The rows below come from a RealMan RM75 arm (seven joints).
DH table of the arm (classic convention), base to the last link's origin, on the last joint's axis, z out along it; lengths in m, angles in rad. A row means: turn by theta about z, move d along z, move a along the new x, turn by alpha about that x. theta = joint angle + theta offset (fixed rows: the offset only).
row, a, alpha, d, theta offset
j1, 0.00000, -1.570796, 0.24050, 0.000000
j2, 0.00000, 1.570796, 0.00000, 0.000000
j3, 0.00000, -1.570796, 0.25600, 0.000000
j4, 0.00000, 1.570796, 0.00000, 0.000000
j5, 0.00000, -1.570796, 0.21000, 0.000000
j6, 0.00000, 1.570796, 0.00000, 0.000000
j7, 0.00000, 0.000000, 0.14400, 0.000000
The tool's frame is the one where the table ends.
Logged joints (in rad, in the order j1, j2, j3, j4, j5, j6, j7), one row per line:
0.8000, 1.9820, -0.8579, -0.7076, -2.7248, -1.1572, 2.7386
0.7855, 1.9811, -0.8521, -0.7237, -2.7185, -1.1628, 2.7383
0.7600, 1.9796, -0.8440, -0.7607, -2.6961, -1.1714, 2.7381
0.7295, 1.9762, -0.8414, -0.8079, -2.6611, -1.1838, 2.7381
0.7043, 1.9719, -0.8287, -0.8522, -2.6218, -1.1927, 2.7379
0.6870, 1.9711, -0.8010, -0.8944, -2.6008, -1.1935, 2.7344
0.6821, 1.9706, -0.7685, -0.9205, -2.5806, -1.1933, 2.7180
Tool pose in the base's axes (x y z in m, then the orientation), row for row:
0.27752, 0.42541, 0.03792, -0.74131, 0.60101, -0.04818, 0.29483
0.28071, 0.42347, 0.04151, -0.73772, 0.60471, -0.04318, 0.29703
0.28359, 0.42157, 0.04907, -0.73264, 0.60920, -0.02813, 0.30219
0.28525, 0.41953, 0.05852, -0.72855, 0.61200, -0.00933, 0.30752
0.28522, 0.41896, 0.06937, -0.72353, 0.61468, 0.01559, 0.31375
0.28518, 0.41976, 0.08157, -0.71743, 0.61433, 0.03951, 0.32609
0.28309, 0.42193, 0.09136, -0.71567, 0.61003, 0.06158, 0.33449
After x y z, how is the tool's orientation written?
As a quaternion, x y z w.
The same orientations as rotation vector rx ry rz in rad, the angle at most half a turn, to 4 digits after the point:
-1.9729, 1.5995, -0.1282
-1.9612, 1.6076, -0.1148
-1.9427, 1.6153, -0.0746
-1.9267, 1.6185, -0.0247
-1.9075, 1.6206, 0.0411
-1.8800, 1.6099, 0.1035
-1.8678, 1.5921, 0.1607

